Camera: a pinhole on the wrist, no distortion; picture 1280 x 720 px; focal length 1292.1 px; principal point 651.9 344.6 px. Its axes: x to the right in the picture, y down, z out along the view. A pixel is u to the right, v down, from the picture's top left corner.
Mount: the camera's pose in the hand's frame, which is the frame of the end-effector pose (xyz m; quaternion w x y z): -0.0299 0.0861 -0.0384 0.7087 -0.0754 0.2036 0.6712
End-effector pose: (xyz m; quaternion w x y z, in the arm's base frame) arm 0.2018 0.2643 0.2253 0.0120 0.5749 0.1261 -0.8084
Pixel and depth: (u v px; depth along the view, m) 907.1 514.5 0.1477
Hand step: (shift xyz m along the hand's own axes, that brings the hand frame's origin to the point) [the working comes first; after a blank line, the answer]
In the camera's frame: 0.0292 0.0194 0.1477

-0.0208 0.1708 0.0872
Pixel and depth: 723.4 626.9 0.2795
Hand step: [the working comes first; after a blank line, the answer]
In the camera's frame: 0.0155 0.0611 0.2795

-0.0373 0.2120 0.2189
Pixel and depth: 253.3 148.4 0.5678
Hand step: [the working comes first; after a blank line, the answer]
In the camera's frame: -0.1752 -0.0862 0.5678

0.1584 0.1332 0.5298
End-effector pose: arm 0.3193 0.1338 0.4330 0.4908 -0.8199 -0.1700 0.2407
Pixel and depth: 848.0 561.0 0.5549
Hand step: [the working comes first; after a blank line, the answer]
In the camera's frame: 0.0842 0.0929 0.5549

-0.0159 0.3828 0.4468
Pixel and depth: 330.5 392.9 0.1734
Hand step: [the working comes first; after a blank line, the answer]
In the camera's frame: -0.0431 0.0065 0.1734

-0.0045 0.1129 0.1365
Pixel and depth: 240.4 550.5 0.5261
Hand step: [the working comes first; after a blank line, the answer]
In the camera's frame: -0.1675 0.0838 0.5261

-0.0163 0.1392 0.5174
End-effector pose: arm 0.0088 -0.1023 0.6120 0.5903 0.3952 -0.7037 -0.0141
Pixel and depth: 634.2 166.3 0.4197
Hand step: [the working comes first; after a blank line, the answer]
In the camera's frame: -0.0057 -0.0579 0.4197

0.1055 0.2353 0.3343
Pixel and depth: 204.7 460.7 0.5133
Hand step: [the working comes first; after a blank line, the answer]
In the camera's frame: -0.1777 0.0461 0.5133

0.0181 0.1217 0.5034
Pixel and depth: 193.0 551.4 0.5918
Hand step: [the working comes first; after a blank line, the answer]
In the camera's frame: -0.2102 0.0947 0.5918

-0.0154 0.1259 0.5953
